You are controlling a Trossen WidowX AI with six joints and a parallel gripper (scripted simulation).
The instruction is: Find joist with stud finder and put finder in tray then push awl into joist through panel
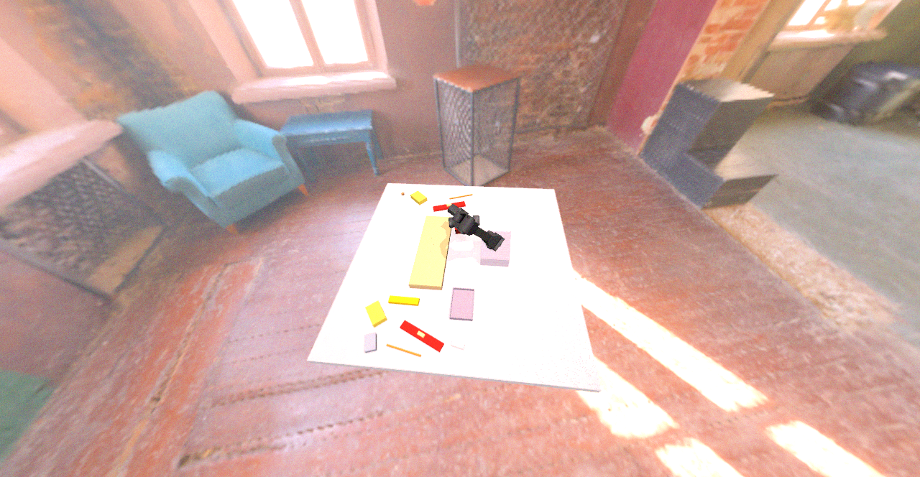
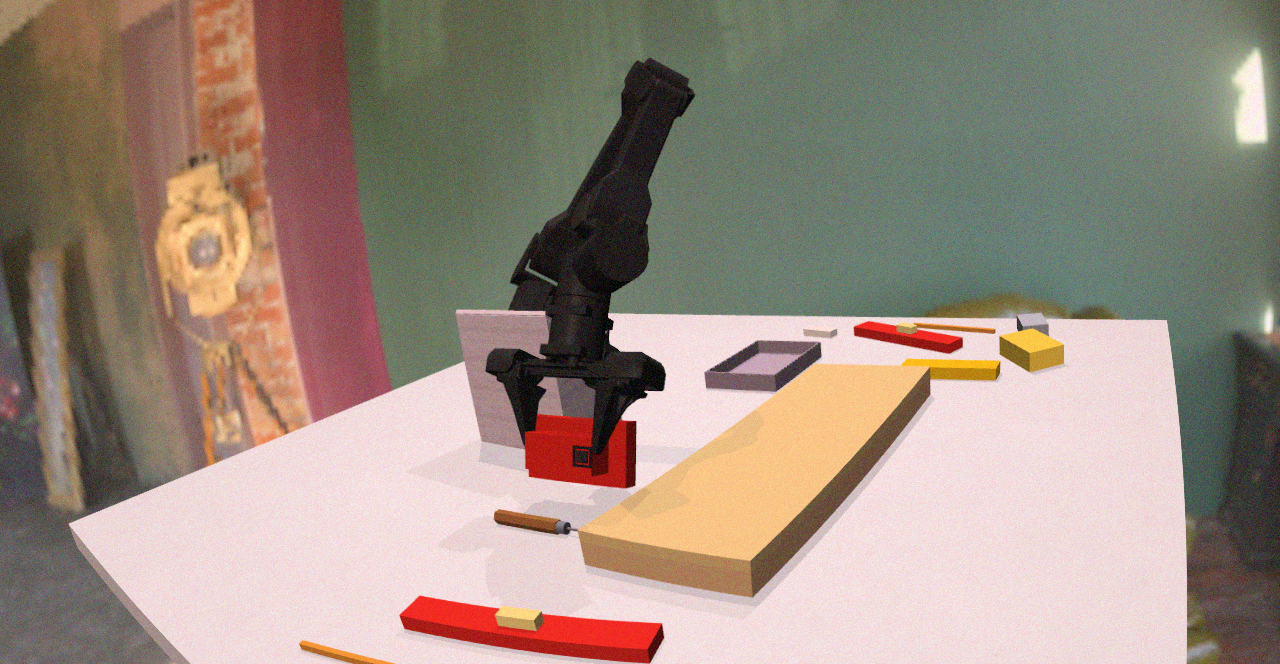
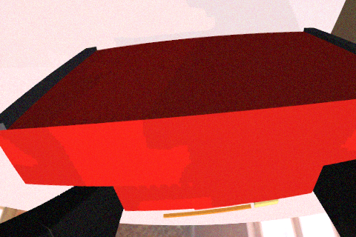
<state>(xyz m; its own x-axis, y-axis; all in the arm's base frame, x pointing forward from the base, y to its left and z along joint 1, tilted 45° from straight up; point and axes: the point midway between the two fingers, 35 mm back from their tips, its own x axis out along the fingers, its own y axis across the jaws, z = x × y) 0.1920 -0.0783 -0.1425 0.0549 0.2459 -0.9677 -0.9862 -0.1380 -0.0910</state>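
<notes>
The red stud finder is 10 mm ahead of my gripper tip and 10 mm to the left of it. Also, from my gripper tip: awl: 10 mm ahead, 50 mm to the right, 70 mm below; then grey tray: 40 mm behind, 500 mm to the left, 60 mm below; then square light: 30 mm ahead.
</notes>
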